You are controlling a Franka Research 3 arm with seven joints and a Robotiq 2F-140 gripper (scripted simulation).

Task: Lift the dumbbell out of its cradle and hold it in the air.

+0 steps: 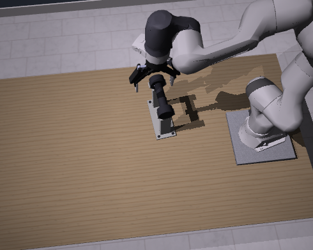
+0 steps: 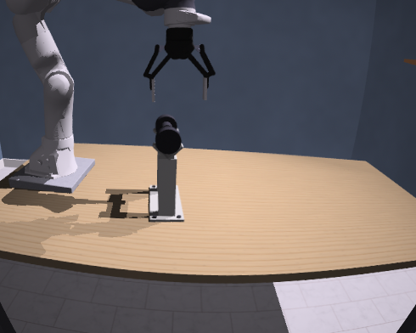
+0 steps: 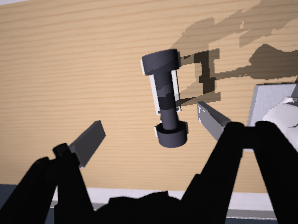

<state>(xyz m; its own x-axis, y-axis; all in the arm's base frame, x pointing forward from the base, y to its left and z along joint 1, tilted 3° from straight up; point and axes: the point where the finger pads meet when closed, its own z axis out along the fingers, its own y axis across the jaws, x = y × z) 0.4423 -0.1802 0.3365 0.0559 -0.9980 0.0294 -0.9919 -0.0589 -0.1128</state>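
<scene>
The dumbbell lies 30 mm behind my hand and 110 mm below it. The rest, counted from my hand: grey cradle: 30 mm behind, 240 mm below.
</scene>
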